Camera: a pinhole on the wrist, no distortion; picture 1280 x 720 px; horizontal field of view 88.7 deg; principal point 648.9 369.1 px. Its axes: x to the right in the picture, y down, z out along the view. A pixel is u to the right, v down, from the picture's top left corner.
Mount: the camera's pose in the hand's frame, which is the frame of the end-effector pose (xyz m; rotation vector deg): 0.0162 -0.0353 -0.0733 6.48 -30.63 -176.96
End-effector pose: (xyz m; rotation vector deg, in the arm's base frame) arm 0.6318 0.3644 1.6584 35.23 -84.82 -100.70
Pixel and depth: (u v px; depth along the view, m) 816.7 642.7 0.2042
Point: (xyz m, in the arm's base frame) 0.5428 0.4955 1.6378
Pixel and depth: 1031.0 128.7 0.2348
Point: 0.6610 0.5320 1.7870
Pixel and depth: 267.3 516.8 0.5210
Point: 0.1071 0.4339 1.8236
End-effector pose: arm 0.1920 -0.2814 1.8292 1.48 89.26 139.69
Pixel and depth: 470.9 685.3 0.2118
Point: 0.1720 -0.0990 1.8394
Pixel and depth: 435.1 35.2 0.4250
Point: 0.0469 -0.1450 2.2083
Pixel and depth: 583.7 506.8 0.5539
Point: 0.2262 0.1453 2.0732
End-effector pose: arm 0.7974 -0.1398 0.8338 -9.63 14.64 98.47
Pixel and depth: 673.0 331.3 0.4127
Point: 0.6885 -0.1050 1.1447
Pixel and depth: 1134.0 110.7 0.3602
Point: 0.6369 -0.3813 1.1114
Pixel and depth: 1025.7 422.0 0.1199
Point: 0.8140 -0.1875 0.8854
